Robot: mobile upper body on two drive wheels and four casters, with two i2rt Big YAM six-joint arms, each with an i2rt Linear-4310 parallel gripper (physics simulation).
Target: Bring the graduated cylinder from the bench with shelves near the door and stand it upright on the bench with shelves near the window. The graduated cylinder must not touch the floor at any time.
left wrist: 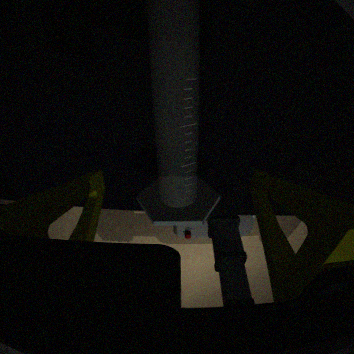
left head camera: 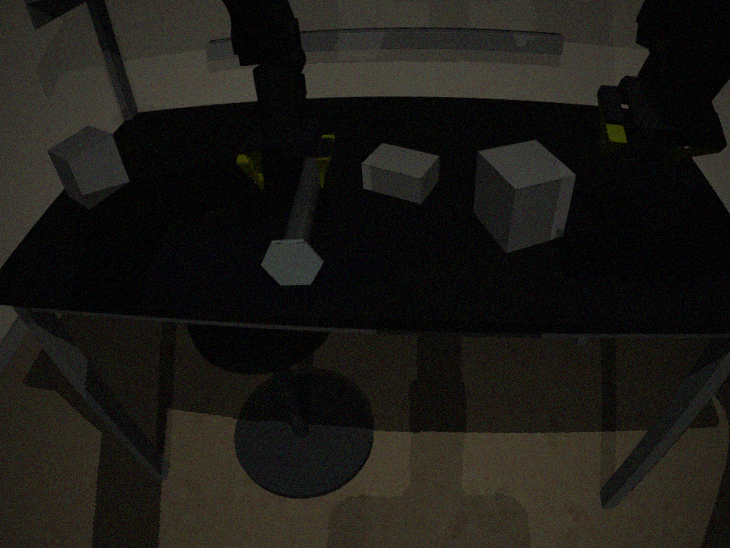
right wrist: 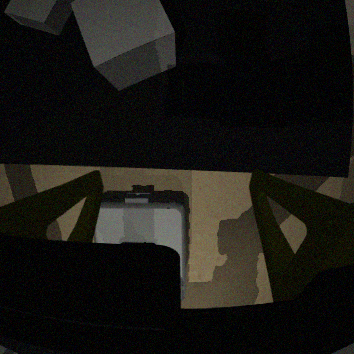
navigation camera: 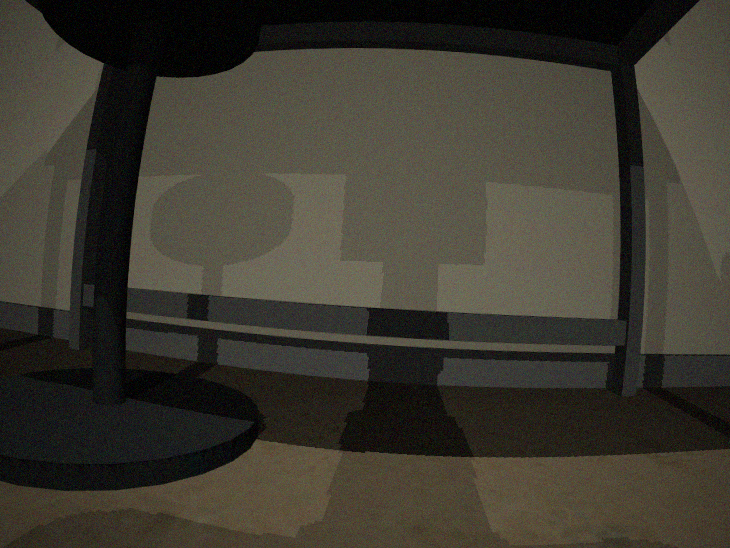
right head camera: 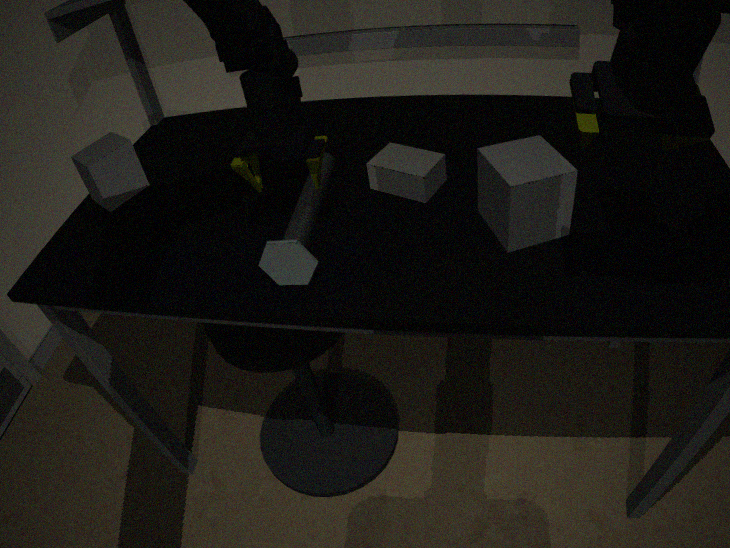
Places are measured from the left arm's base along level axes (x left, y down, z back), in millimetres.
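Pixels of known places: left gripper, fingertip midpoint: (left wrist: 177, 177) (left head camera: 292, 187) (right head camera: 289, 188); right gripper, fingertip midpoint: (left head camera: 637, 153) (right wrist: 175, 177) (right head camera: 623, 144).
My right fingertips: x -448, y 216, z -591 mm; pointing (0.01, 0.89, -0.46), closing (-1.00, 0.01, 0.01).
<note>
Ahead of a thing's pixels: the offset from my right fingertips to its top centre. "*": to the spot under its first point. Level surfaces: height alone.
The graduated cylinder @[* dx +457, dy +224, dz -205 mm] (left head camera: 301, 203) (right head camera: 307, 203) (left wrist: 176, 110) lies on its side on the dark bench top @[dy +280 mm] (left head camera: 412, 289) (right head camera: 406, 289) (right wrist: 250, 125), its pale hexagonal base towards the front edge. My left gripper (left head camera: 290, 174) (right head camera: 287, 174) (left wrist: 177, 177) is open over the far part of the tube. In the left wrist view the tube runs between the two fingers, touching neither; the height gap is unclear. My right gripper (left head camera: 651, 144) (right head camera: 636, 132) (right wrist: 175, 177) is open and empty at the far right end of the bench.
A small pale box @[dx +288, dy +222, dz -335 mm] (left head camera: 399, 172) (right head camera: 405, 172) lies right of the cylinder, with a bigger box @[dx +79, dy +150, dz -211 mm] (left head camera: 521, 197) (right head camera: 524, 194) further right. Another box @[dx +995, dy +150, dz -384 mm] (left head camera: 88, 165) (right head camera: 110, 171) is at the left end. A round stool base @[* dx +608, dy +1157, dz -249 mm] (left head camera: 303, 436) (right head camera: 329, 436) (navigation camera: 117, 418) stands below the bench.
</note>
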